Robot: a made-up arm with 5 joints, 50 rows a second.
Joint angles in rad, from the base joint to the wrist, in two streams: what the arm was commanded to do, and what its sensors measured. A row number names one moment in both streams.
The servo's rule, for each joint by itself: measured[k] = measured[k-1] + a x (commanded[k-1-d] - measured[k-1]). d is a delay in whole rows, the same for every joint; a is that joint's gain. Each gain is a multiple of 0.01, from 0.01 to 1. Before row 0 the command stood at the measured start. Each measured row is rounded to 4 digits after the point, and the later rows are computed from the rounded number. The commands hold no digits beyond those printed.
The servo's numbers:
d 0
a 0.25 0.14 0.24 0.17 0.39
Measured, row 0:
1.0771, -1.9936, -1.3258, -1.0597, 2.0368
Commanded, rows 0 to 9:
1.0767, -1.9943, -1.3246, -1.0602, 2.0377
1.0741, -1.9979, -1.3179, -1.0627, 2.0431
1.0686, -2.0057, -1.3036, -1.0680, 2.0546
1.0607, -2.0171, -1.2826, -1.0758, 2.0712
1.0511, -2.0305, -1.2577, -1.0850, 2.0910
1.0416, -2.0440, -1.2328, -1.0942, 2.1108
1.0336, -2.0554, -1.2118, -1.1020, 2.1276
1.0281, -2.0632, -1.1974, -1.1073, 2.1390
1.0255, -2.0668, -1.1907, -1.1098, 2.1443
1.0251, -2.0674, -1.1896, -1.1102, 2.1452
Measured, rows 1 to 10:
1.0770, -1.9937, -1.3255, -1.0598, 2.0372
1.0763, -1.9943, -1.3237, -1.0603, 2.0395
1.0744, -1.9959, -1.3189, -1.0616, 2.0454
1.0710, -1.9989, -1.3102, -1.0640, 2.0555
1.0660, -2.0033, -1.2976, -1.0676, 2.0693
1.0599, -2.0090, -1.2820, -1.0721, 2.0855
1.0533, -2.0155, -1.2652, -1.0772, 2.1019
1.0470, -2.0222, -1.2489, -1.0823, 2.1164
1.0416, -2.0284, -1.2349, -1.0870, 2.1273
1.0375, -2.0339, -1.2240, -1.0909, 2.1343

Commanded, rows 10 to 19:
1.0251, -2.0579, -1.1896, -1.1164, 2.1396
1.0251, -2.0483, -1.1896, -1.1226, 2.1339
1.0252, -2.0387, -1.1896, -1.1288, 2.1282
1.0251, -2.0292, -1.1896, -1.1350, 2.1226
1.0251, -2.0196, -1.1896, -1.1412, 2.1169
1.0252, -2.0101, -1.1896, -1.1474, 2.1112
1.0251, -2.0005, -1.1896, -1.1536, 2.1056
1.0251, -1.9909, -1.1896, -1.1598, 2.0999
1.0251, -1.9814, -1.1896, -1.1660, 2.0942
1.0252, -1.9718, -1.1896, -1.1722, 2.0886
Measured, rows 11 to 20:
1.0344, -2.0373, -1.2157, -1.0952, 2.1364
1.0321, -2.0388, -1.2094, -1.0999, 2.1354
1.0304, -2.0388, -1.2046, -1.1048, 2.1326
1.0291, -2.0375, -1.2010, -1.1099, 2.1287
1.0281, -2.0350, -1.1983, -1.1152, 2.1241
1.0274, -2.0315, -1.1962, -1.1207, 2.1191
1.0268, -2.0272, -1.1946, -1.1263, 2.1138
1.0264, -2.0221, -1.1934, -1.1320, 2.1084
1.0261, -2.0164, -1.1925, -1.1378, 2.1029
1.0259, -2.0102, -1.1918, -1.1436, 2.0973

